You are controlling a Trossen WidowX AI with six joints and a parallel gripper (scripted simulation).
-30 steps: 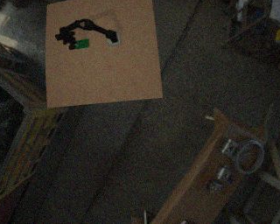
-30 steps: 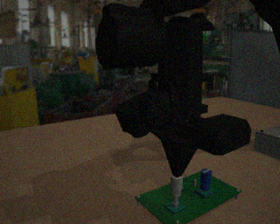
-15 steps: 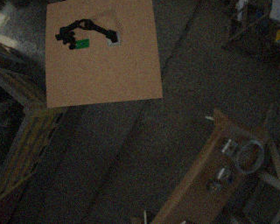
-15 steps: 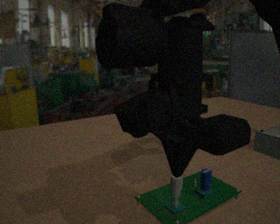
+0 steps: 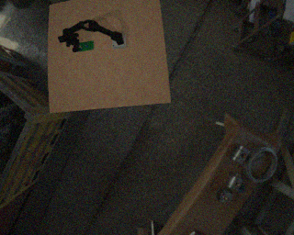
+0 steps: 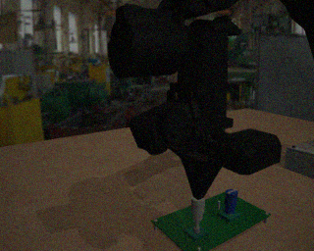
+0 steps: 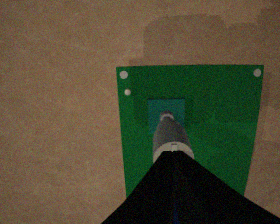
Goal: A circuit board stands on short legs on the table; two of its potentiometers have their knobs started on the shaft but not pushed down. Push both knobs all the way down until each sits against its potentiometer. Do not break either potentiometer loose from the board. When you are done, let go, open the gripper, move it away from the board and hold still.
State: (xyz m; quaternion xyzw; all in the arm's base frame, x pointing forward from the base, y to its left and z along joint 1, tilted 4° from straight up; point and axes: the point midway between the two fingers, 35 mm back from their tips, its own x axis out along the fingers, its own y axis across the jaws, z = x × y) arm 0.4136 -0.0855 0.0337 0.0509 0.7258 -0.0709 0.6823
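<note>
Right now my gripper tip is 1 cm above the grey knob. The rest, counted from my gripper tip: blue knob (6 cm behind, 3 cm below, 1 cm to the left).
</note>
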